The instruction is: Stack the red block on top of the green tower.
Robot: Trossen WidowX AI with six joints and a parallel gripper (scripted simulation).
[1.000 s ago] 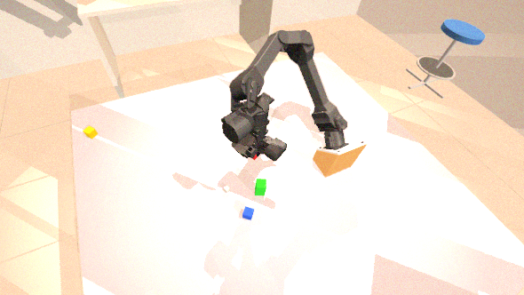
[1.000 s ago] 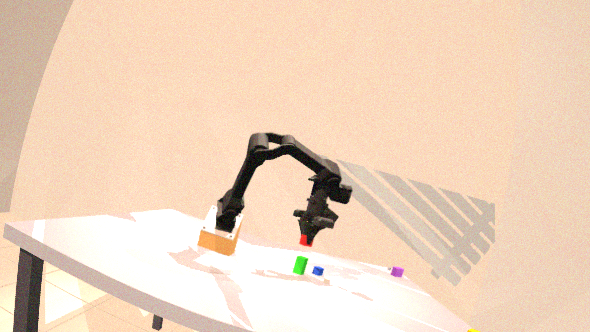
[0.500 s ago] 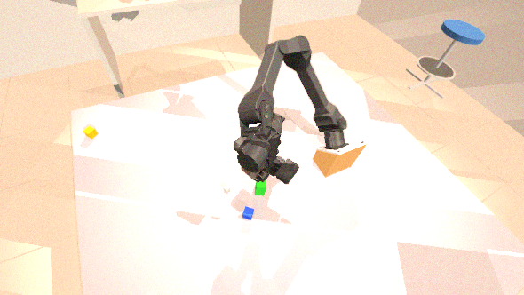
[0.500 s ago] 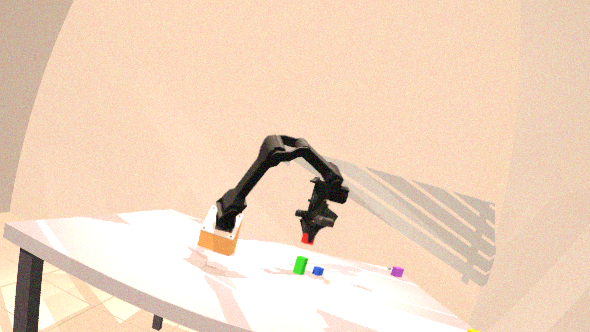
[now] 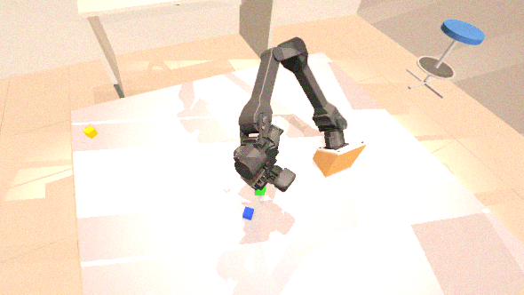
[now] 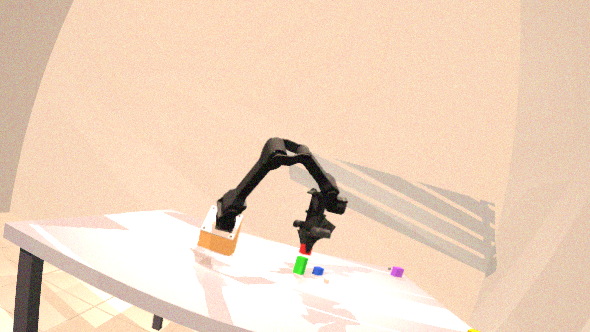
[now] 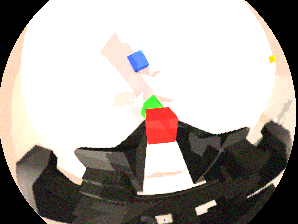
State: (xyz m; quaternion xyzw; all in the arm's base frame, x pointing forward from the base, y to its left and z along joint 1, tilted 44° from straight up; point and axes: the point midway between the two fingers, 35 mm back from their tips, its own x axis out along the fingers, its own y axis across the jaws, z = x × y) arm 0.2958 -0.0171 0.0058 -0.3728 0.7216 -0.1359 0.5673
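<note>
The blue block lies 70 mm ahead of my gripper tip, 50 mm to the left of it and 70 mm below it. Also, from my gripper tip: red block: 10 mm above; yellow block: 460 mm ahead, 510 mm to the right, 70 mm below; purple block: 510 mm ahead, 370 mm to the left, 60 mm below.
</note>
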